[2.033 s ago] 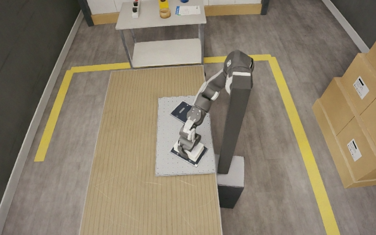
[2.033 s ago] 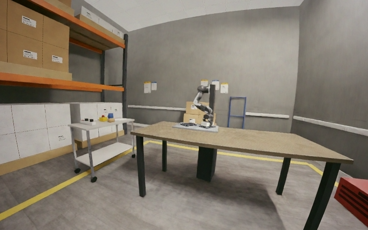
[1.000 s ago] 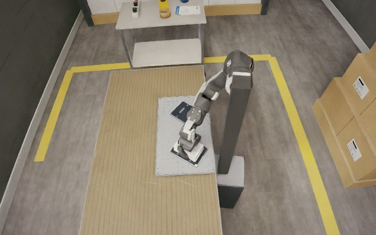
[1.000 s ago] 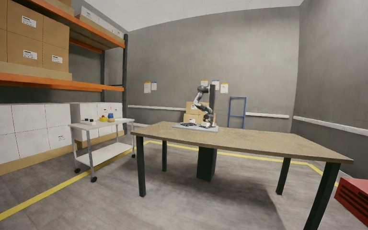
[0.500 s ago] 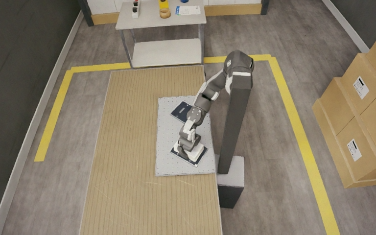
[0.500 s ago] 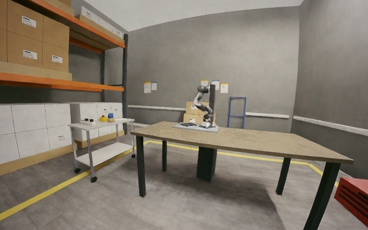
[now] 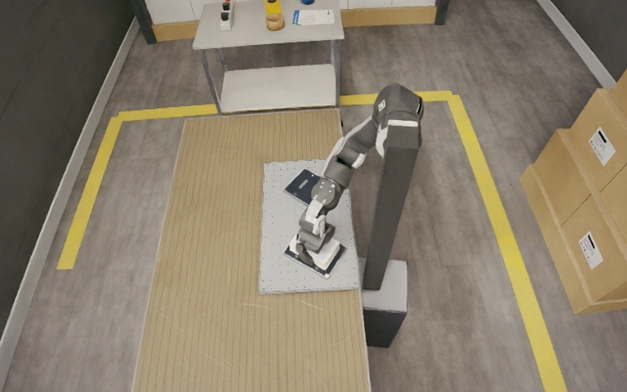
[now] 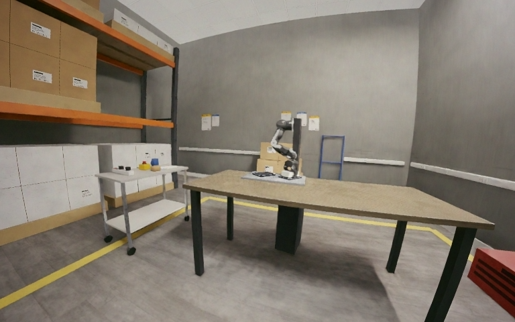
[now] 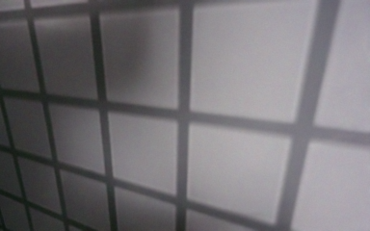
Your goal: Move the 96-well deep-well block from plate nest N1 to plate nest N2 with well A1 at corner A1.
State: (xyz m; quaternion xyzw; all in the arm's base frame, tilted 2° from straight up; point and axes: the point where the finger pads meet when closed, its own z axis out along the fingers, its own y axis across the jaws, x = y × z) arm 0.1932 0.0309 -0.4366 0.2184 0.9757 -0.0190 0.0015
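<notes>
Right now my hand is 1 cm below the white deep-well block.
</notes>
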